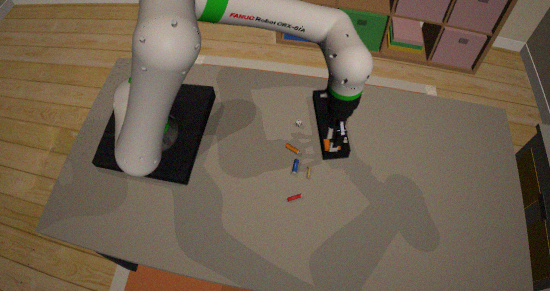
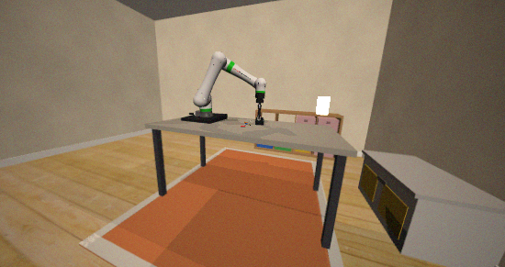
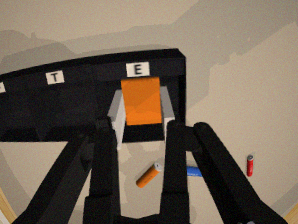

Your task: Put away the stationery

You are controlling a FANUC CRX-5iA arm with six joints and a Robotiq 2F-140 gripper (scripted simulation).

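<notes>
The long black bin is 8 cm to the left of my hand and 3 cm below it. The rest, counted from my hand: orange marker (13 cm behind, 4 cm below); small yellow piece (8 cm behind, 8 cm to the right, 4 cm below); orange block (3 cm below).
</notes>
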